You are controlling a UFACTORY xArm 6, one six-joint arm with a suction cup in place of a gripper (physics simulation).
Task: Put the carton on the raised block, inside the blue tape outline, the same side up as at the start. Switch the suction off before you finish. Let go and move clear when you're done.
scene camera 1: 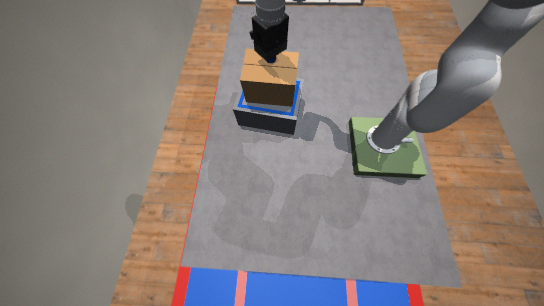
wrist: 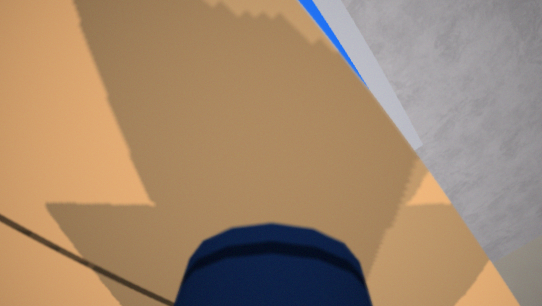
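Seen in the pictures: hand, its tool point: (scene camera 1: 270, 62) (wrist: 268, 238); arm's base, origin of its link: (scene camera 1: 382, 139).
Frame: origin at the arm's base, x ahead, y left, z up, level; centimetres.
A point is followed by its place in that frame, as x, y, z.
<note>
The tan carton (scene camera 1: 268, 93) {45.4, -8.0, 15.9} (wrist: 50, 125) is upright over the raised block (scene camera 1: 265, 123) {47.0, -4.6, 1.2} (wrist: 384, 95) {38.2, -22.8, 7.6}, seam side up. My gripper, a dark blue suction cup (scene camera 1: 271, 59) (wrist: 272, 270), is on the carton's top face and holds it. The blue tape outline (scene camera 1: 267, 110) {46.0, -6.6, 7.6} (wrist: 323, 25) {45.3, -22.8, 7.7} shows in front of the carton and to its right in the scene view; its back part is hidden. The carton looks slightly turned against the tape. Whether its underside touches the block or hangs just above it, I cannot tell.
The arm rises from a green base plate (scene camera 1: 390, 168) {-0.7, 12.1, 0.7} right of the block. A thin red line (scene camera 1: 199, 175) {72.3, 17.4, -4.3} runs along the grey mat's left edge. A blue area (scene camera 1: 295, 290) with red and pink bands lies at the front. A white, dark-edged object (scene camera 1: 330, 1) shows at the top.
</note>
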